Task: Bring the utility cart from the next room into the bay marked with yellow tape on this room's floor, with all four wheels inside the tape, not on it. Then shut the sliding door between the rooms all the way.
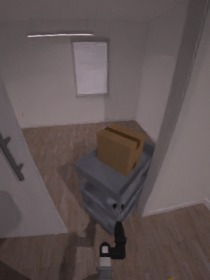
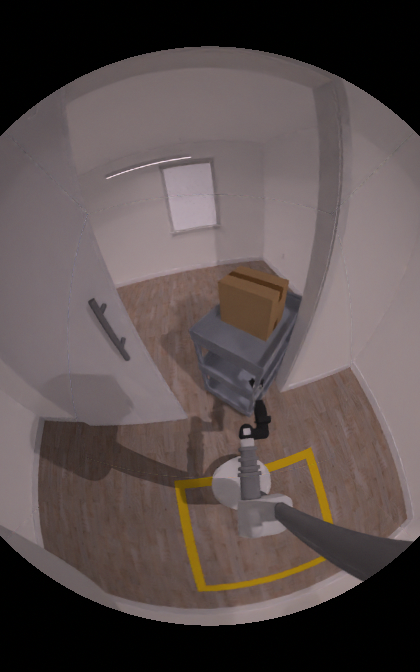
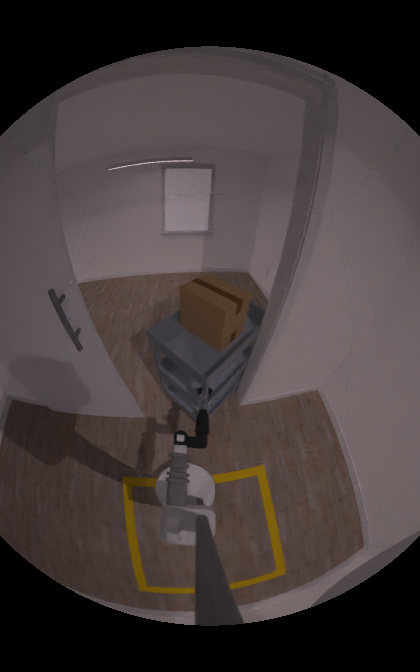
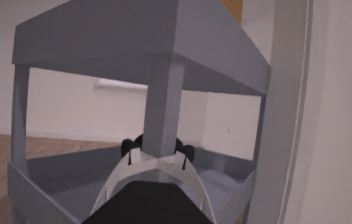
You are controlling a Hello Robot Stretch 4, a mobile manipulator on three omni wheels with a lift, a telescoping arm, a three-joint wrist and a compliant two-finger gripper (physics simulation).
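Places are measured from the robot's base along level axes (x ahead, y left, z up), in centimetres.
Pixels of known places: gripper, between the fingertips: (image 4: 158, 147).
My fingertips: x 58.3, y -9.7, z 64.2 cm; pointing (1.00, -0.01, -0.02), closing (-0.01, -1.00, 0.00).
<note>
For each thing: its top centre in the pictures, then the offset to it from my fingertips. "spot": a spot on its surface instead.
- brown cardboard box, centre of its top: (image 1: 121, 133) dx +34.2, dy -2.3, dz +40.3 cm
- door's dark bar handle, a spot on its surface: (image 1: 11, 159) spot: dx -7.7, dy +55.8, dz +50.1 cm
The grey three-tier utility cart (image 1: 97, 172) (image 2: 227, 344) (image 3: 179, 351) (image 4: 95, 37) stands upright, turned at an angle, in the doorway. Its far right corner is partly hidden behind the right door jamb; I cannot tell whether they touch. My gripper (image 1: 118, 206) (image 2: 256, 384) (image 3: 204, 391) (image 4: 158, 147) is shut on the cart's near corner post (image 4: 164, 102), below the top tray. The sliding door (image 1: 30, 210) (image 2: 145, 395) (image 3: 107, 390) stands partly open at the left. The yellow tape bay (image 2: 190, 535) (image 3: 133, 535) lies on this room's floor; my arm and a white round part cover some of it. The cart's wheels are not clearly visible.
A brown cardboard box (image 1: 117, 152) (image 2: 247, 307) (image 3: 207, 315) rests on the cart's top tray. The right door jamb (image 1: 167, 135) (image 2: 320, 280) (image 3: 285, 280) (image 4: 280, 110) is close beside the cart. The door's dark bar handle (image 1: 11, 159) (image 2: 107, 327) (image 3: 65, 320) faces this room.
</note>
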